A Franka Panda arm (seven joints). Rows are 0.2 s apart.
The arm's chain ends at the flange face. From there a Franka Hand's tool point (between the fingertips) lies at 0.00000 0.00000 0.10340 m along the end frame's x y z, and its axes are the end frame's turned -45 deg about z.
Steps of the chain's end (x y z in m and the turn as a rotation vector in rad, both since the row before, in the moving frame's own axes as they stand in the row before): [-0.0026, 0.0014, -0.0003, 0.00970, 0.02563, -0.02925]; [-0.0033, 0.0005, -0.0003, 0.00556, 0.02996, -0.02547]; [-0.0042, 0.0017, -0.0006, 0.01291, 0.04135, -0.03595]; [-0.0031, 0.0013, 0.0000, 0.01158, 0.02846, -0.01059]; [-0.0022, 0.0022, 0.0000, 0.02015, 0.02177, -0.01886]
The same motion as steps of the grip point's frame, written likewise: [-0.0002, 0.0003, -0.0003, -0.01126, 0.02498, -0.02925]; [-0.0001, -0.0002, -0.0003, -0.01725, 0.02512, -0.02547]; [-0.0002, 0.0002, -0.0007, -0.02011, 0.03837, -0.03595]; [-0.0002, -0.0001, 0.0000, -0.01194, 0.02831, -0.01059]; [0.0000, 0.0001, 0.0000, -0.00115, 0.02964, -0.01886]
